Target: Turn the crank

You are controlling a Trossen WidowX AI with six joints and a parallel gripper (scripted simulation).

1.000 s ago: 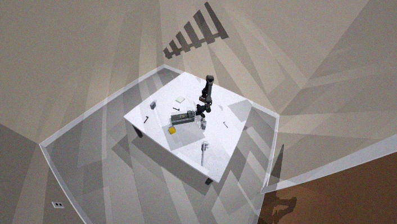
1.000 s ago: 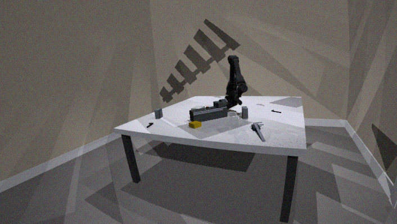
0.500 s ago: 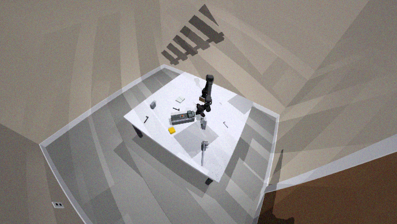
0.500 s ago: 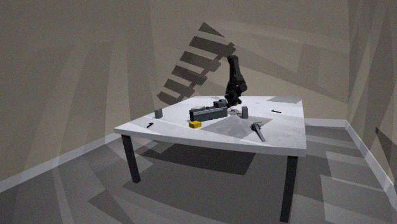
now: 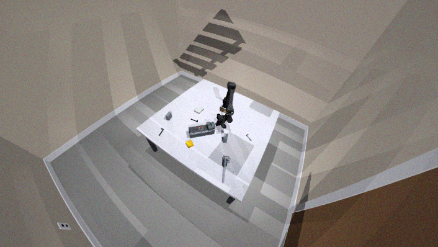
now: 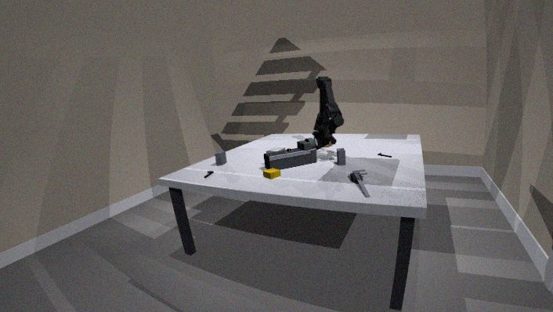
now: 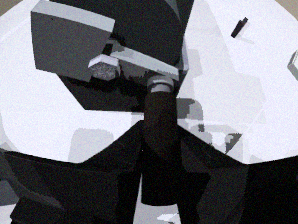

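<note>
My gripper tip is 20 mm below the dark crank handle, 10 mm to the right of it and 10 mm past it. Round my gripper tip: yellow block (310 mm ahead, 150 mm to the right, 40 mm below); red pointer (120 mm ahead, 110 mm to the right, 30 mm above).
</note>
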